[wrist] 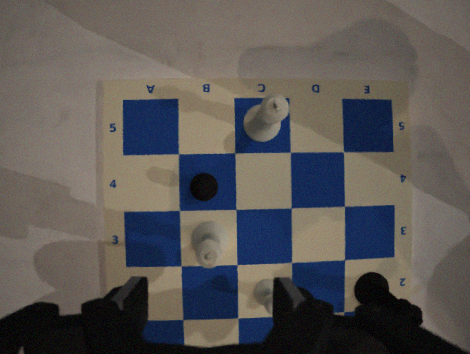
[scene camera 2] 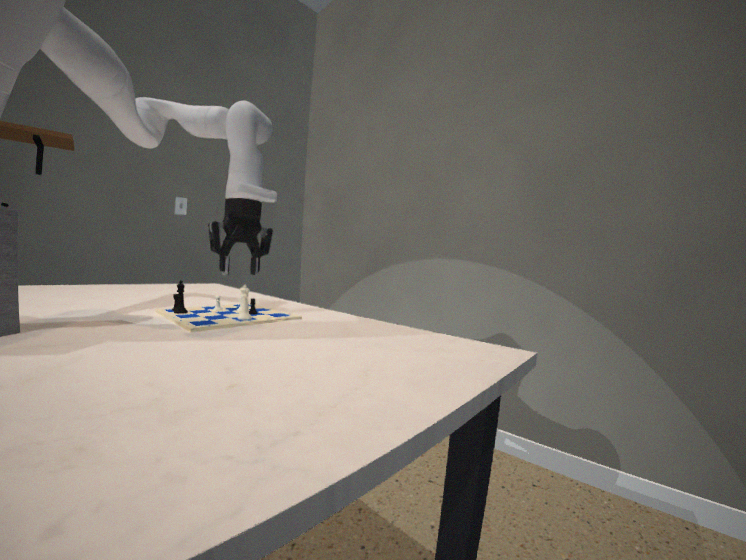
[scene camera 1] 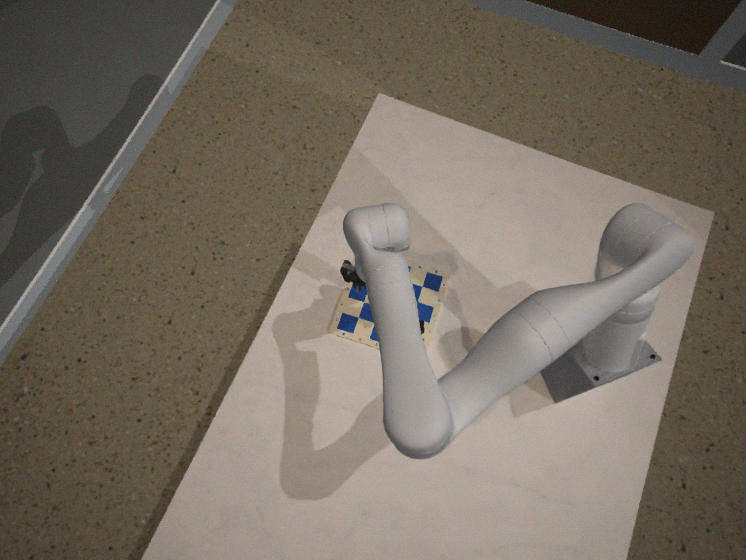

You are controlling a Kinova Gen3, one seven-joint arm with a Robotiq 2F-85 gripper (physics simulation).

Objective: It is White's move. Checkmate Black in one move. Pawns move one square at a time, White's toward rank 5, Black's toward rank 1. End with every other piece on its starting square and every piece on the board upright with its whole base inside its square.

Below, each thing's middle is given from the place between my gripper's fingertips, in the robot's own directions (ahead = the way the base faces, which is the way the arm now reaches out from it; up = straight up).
Labels:
I see the chessboard (scene camera 1: pixel 353 320) 8 cm below my hand, 4 cm behind it and 1 cm to the right of it. Also, from my hand: black king (wrist: pixel 372 287) (11 cm behind, 4 cm below, 3 cm to the left).

